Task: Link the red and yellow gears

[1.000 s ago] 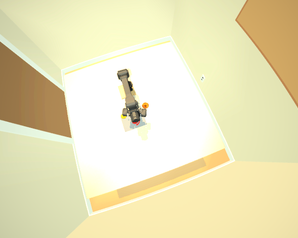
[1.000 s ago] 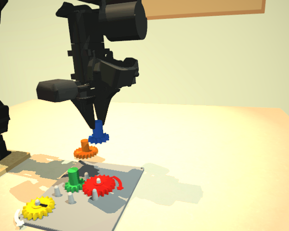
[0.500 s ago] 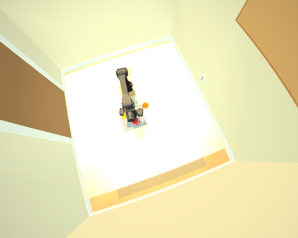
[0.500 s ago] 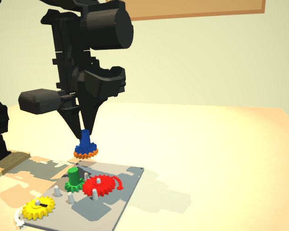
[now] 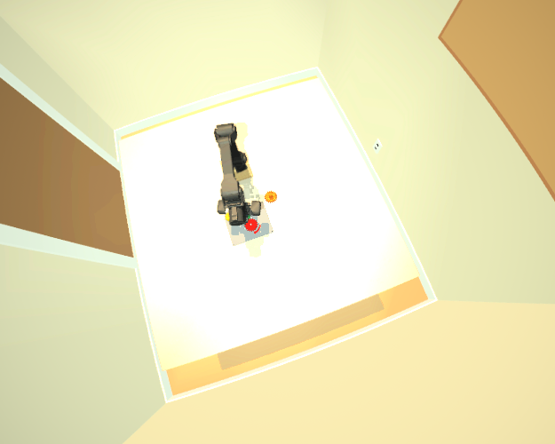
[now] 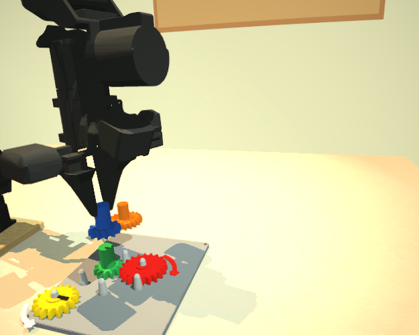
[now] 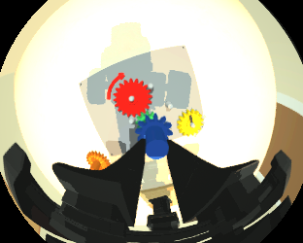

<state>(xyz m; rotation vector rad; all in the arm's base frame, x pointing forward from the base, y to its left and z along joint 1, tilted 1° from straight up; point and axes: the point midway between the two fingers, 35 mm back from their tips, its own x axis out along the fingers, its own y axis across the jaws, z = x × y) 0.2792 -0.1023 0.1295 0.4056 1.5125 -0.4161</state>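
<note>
The green gear lies 80 mm below my gripper tip, 10 mm to the left of it and 10 mm behind it. Round my gripper tip: yellow gear (90 mm below, 60 mm to the right, 50 mm behind); red gear (90 mm below, 40 mm ahead, 10 mm to the left); blue gear (10 mm below).
</note>
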